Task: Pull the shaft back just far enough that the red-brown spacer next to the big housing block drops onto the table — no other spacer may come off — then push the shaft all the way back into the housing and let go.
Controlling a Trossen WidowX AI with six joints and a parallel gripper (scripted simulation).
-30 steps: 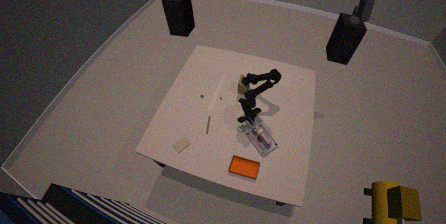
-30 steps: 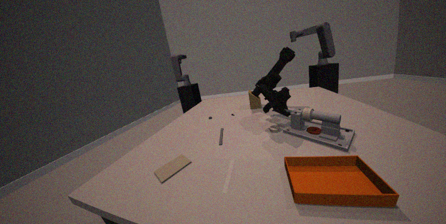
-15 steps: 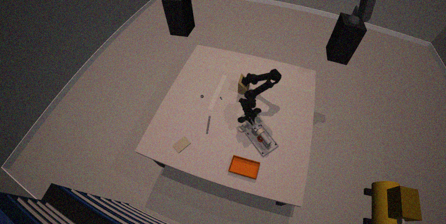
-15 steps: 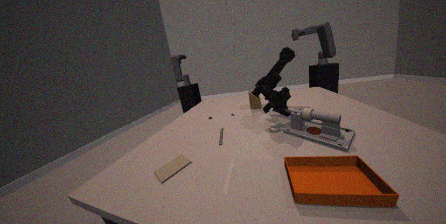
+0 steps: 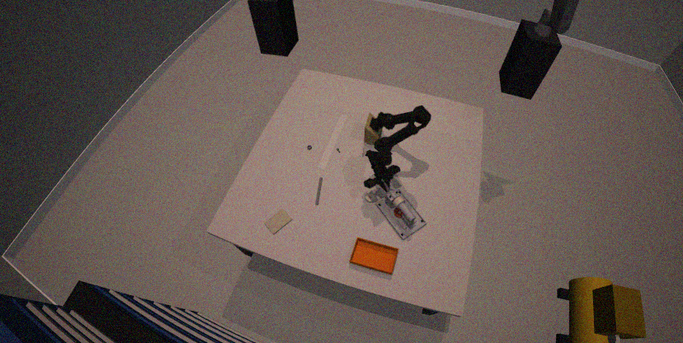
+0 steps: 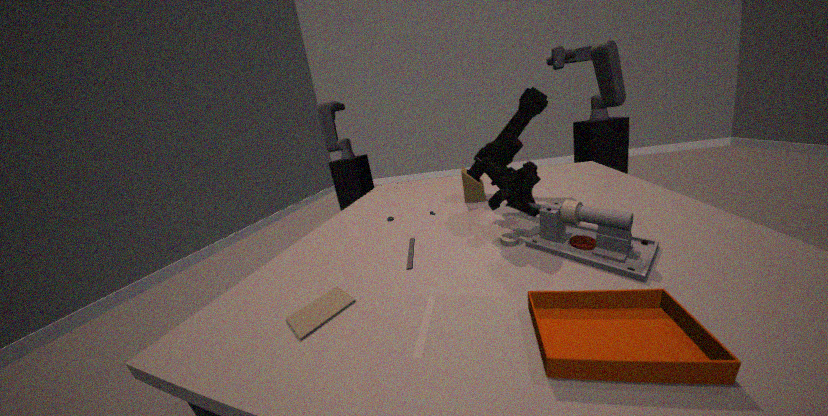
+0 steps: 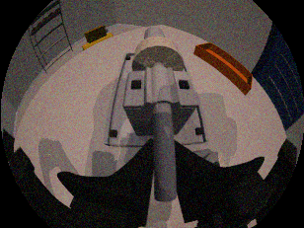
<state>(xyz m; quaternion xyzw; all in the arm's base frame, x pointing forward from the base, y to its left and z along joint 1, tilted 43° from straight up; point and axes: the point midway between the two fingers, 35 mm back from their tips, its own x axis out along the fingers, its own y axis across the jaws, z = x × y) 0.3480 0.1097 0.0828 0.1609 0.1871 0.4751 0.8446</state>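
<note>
Now: gripper tip 30 mm below the shaft, 20 mm to the right of it and 20 mm short of it. Also, from my gripper tip: support block: 100 mm to the left, 90 mm ahead, 10 mm below; cream spacer: 80 mm to the right, 50 mm below, 40 mm ahead; red-brown spacer: 80 mm to the left, 80 mm ahead, 40 mm below.
</note>
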